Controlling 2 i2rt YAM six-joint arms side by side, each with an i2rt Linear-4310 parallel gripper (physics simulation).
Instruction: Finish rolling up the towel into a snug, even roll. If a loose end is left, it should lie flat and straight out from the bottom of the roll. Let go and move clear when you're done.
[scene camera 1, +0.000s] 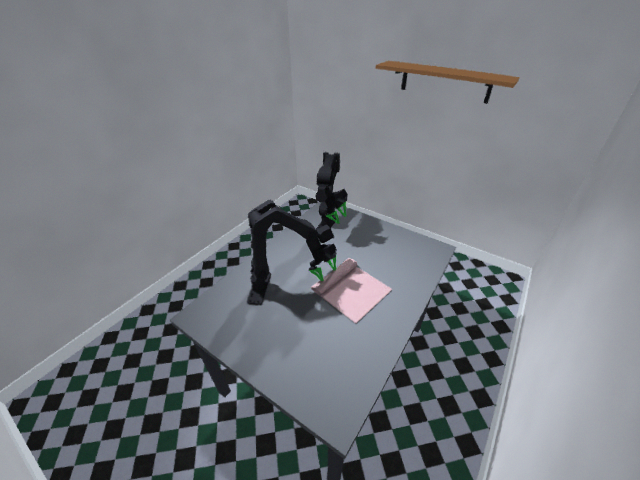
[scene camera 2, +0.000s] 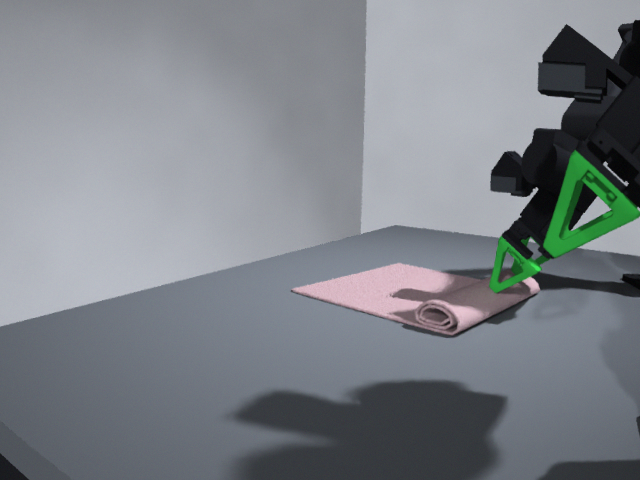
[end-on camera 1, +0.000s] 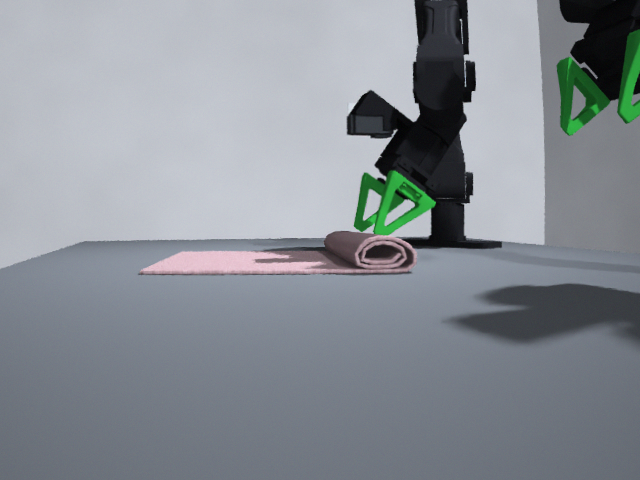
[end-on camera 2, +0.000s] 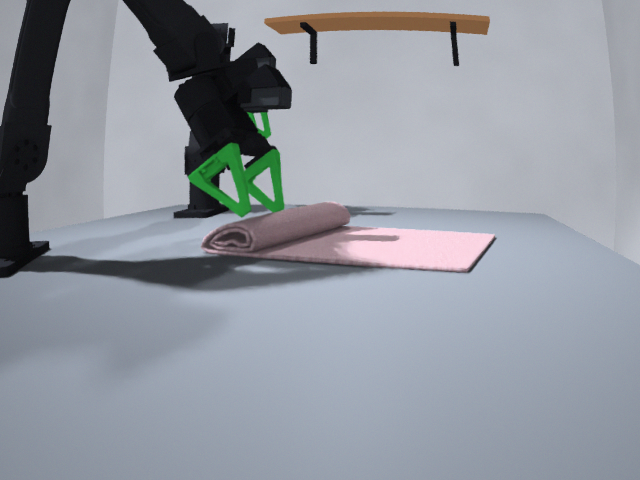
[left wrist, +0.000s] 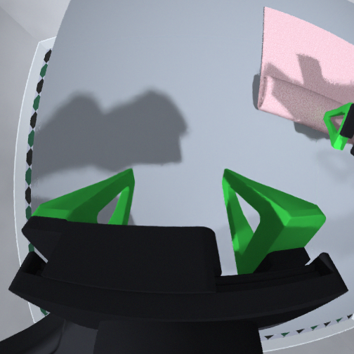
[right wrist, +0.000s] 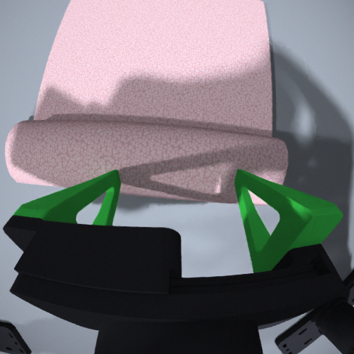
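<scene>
A pink towel (scene camera 1: 368, 297) (scene camera 2: 361, 284) (end-on camera 1: 206, 262) (end-on camera 2: 439, 248) (left wrist: 300, 45) (right wrist: 165, 45) is partly rolled. The roll lies along one edge, slightly flattened with a hollow core at its ends, and a long flat part extends straight from its bottom. My right gripper (scene camera 1: 327, 275) (end-on camera 1: 368, 231) (end-on camera 2: 263, 212) (right wrist: 177, 175) is open, its fingertips at the back side of the roll, close above or touching it; contact is unclear. My left gripper (scene camera 1: 341, 219) (end-on camera 1: 598, 128) (left wrist: 178, 175) is open and empty, high above the table, away from the towel.
The grey table (scene camera 1: 289, 351) (scene camera 2: 155, 361) carries both arms. A wooden shelf (scene camera 1: 447, 73) (end-on camera 2: 377, 22) is fixed to the wall beyond the table. The right arm's shadow falls on the towel, and the left arm's shadow falls on the table beside it.
</scene>
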